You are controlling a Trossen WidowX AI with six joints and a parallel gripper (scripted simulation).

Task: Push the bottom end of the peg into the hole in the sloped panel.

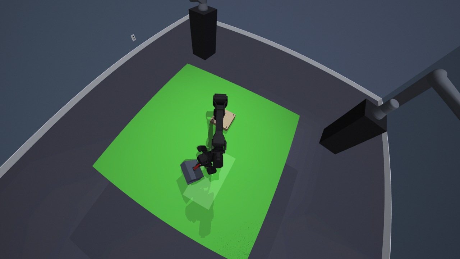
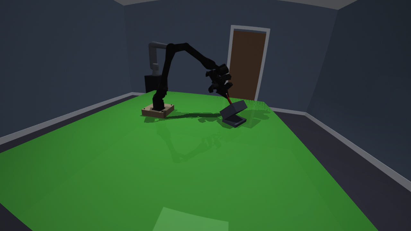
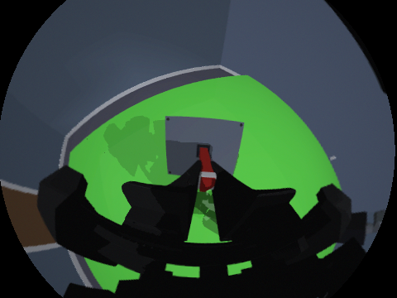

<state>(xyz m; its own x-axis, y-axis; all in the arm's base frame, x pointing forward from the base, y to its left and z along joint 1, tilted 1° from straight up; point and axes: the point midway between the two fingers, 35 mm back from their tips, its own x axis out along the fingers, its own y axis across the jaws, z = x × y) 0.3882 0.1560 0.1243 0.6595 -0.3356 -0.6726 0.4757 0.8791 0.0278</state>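
My gripper tip is now 6 cm above the grey sloped panel, 5 cm short of it and 2 cm to the left of it. From my gripper tip the other things lie so: red peg (1 cm behind, 1 cm above).
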